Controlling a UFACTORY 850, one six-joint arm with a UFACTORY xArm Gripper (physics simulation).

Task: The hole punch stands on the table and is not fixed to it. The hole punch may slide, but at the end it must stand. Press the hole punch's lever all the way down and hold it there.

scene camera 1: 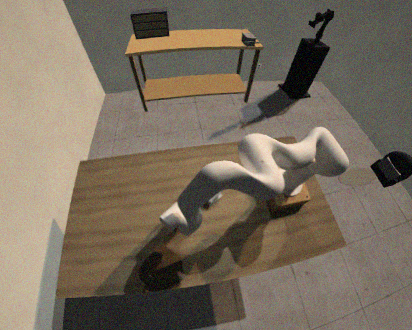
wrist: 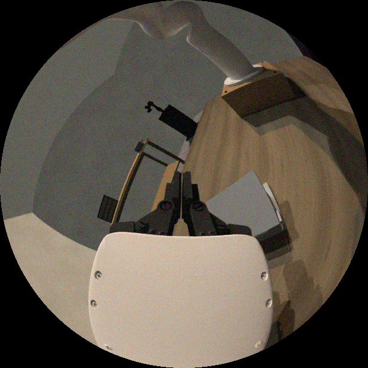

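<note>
The hole punch [wrist: 274, 239] stands on the table at the right of the wrist view, with a dark body under a broad, flat grey lever [wrist: 245, 202]. A thin white part shows along the lever's far edge. In the scene view the arm hides most of that spot; a small pale piece [scene camera 1: 215, 199] shows beside the forearm, and I cannot tell surely that it is part of the punch. My gripper [wrist: 181, 182] is shut and empty. Its fingertips are beside the lever's left side in the wrist view; whether they touch it is unclear. In the scene view the fingers are hidden below the hand.
The wooden table top [scene camera 1: 110, 200] [wrist: 220, 135] carries the arm's base block [scene camera 1: 291, 204] [wrist: 260, 92]. A cream wall [scene camera 1: 40, 100] rises at the left of the scene view. Farther off stand a workbench [scene camera 1: 195, 40] and a black pedestal [scene camera 1: 305, 65] with a small arm.
</note>
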